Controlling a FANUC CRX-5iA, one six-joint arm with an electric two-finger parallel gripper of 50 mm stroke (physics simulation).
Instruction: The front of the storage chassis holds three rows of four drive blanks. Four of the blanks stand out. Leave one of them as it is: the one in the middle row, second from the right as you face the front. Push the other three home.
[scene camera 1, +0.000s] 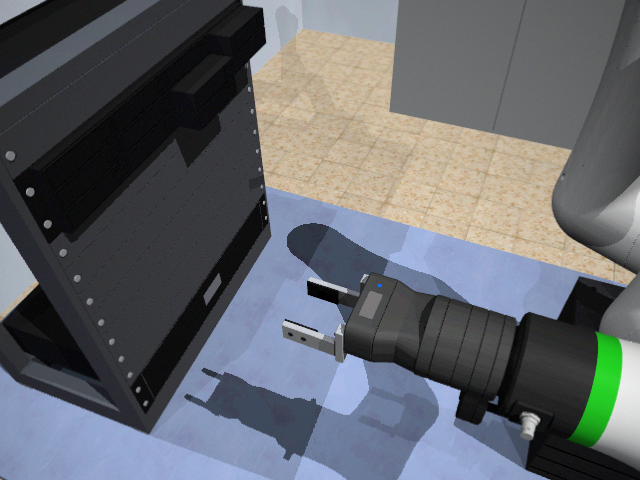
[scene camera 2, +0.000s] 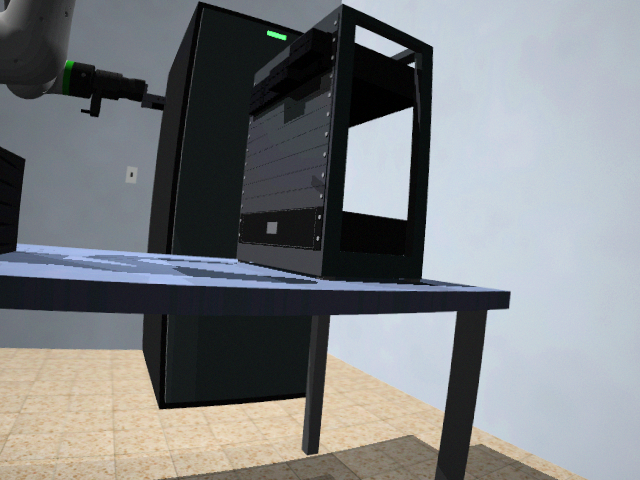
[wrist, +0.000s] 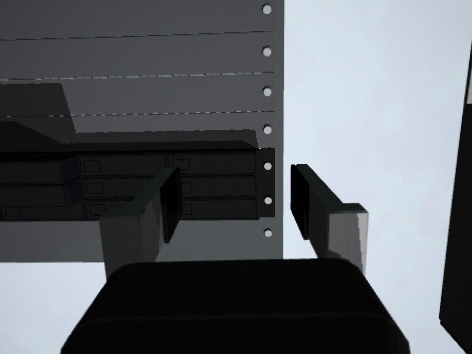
Labels:
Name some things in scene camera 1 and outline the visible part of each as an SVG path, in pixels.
The gripper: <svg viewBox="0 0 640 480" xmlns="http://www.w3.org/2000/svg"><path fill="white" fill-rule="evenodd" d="M282 323L284 338L333 355L337 362L343 363L346 355L350 354L370 362L395 363L413 372L415 375L465 392L476 362L489 310L442 295L436 296L416 292L400 280L398 281L397 279L372 272L370 275L364 274L362 276L360 292L309 277L307 281L308 295L337 305L342 304L353 308L346 325L341 323L338 325L334 333L335 338L287 319Z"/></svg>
A rack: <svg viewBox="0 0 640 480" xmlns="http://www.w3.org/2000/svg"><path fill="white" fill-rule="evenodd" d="M46 0L0 24L0 223L39 283L0 322L0 364L15 381L23 386L37 389L149 435L271 238L250 59L266 44L263 8L243 5L243 0ZM50 366L55 363L98 379L105 388L52 369Z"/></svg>

